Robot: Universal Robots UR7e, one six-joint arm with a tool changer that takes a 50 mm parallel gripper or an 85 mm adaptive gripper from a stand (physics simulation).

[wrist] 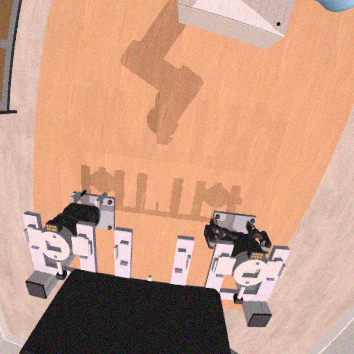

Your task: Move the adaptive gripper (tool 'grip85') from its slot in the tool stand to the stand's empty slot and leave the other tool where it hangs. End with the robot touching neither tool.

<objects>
adaptive gripper: 248,264
tool stand: 47,271
</objects>
